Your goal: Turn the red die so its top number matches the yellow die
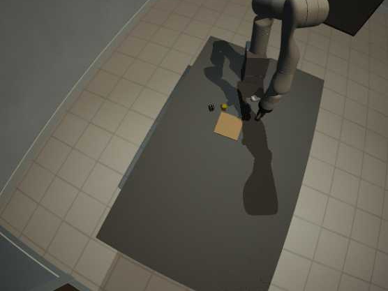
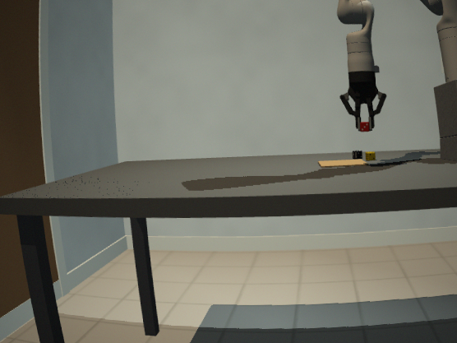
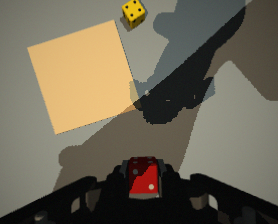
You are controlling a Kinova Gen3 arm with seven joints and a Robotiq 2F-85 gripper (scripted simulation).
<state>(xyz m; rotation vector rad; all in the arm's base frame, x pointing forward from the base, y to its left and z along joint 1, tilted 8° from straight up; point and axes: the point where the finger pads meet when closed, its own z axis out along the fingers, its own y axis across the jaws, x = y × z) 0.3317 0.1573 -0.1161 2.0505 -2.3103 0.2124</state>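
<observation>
Now: hand 70 mm short of the tan mat, 120 mm to the left of it and 120 mm above it. From my hand the other things lie so: red die 10 mm below; yellow die 20 mm behind, 200 mm to the right, 110 mm below; black die 20 mm ahead, 260 mm to the right, 110 mm below.
</observation>
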